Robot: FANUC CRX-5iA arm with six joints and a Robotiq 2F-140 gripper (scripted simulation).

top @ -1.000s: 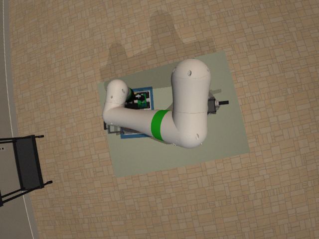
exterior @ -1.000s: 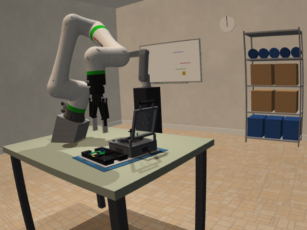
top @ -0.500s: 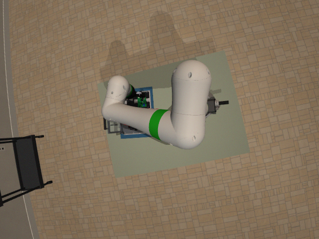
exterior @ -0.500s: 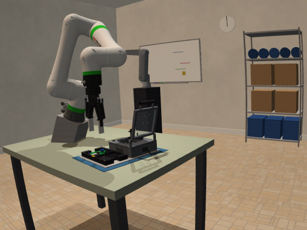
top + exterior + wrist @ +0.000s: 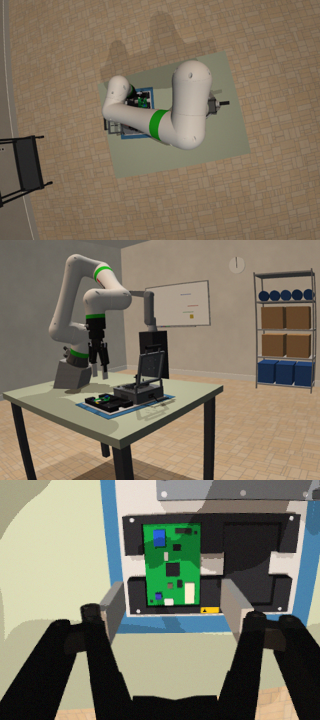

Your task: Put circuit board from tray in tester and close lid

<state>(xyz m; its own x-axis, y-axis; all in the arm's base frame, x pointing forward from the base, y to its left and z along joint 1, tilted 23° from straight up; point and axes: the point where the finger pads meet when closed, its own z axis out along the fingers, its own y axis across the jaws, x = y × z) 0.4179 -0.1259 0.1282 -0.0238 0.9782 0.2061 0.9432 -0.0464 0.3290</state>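
Right now my hand is 13 cm above the green circuit board. Also, from my hand: lid 18 cm ahead, 17 cm to the left, 3 cm above.
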